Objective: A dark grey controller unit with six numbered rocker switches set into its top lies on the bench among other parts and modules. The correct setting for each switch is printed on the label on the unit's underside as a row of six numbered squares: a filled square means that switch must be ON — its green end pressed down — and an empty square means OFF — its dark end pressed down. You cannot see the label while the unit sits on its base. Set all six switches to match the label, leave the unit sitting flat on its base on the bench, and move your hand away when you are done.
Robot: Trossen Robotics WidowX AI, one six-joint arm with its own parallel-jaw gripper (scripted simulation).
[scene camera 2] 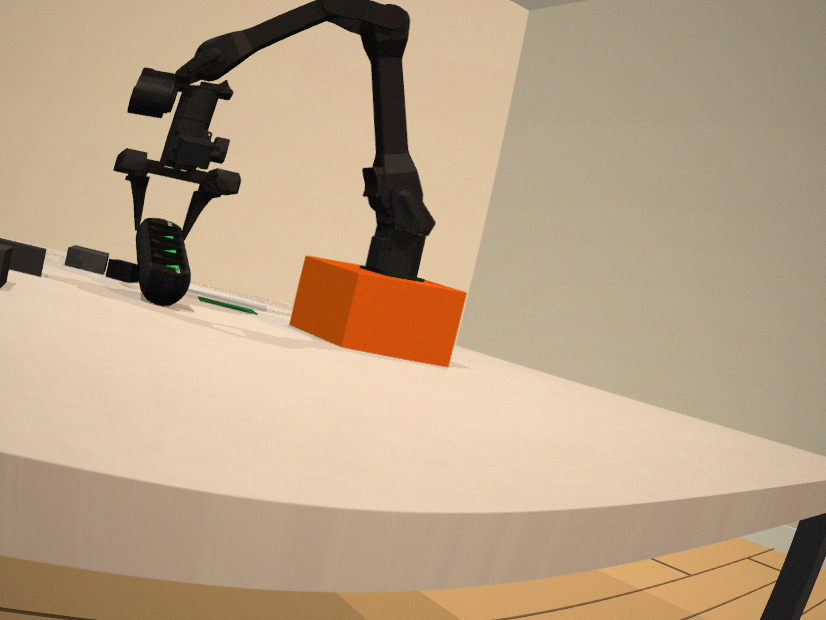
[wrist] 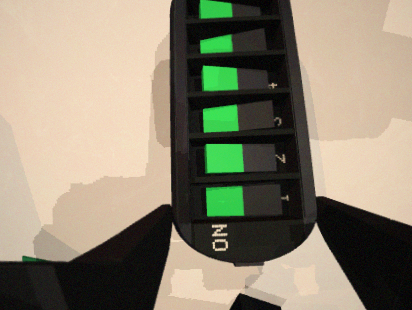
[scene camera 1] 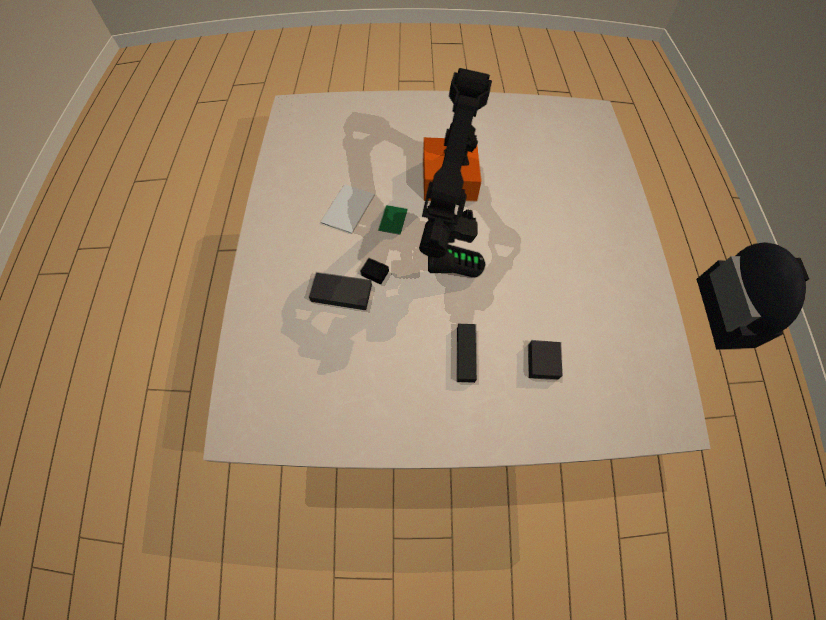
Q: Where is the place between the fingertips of the gripper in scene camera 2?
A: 159, 235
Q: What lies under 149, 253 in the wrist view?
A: The gripper.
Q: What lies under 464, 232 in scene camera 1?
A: The gripper.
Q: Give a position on a square block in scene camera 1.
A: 544, 357
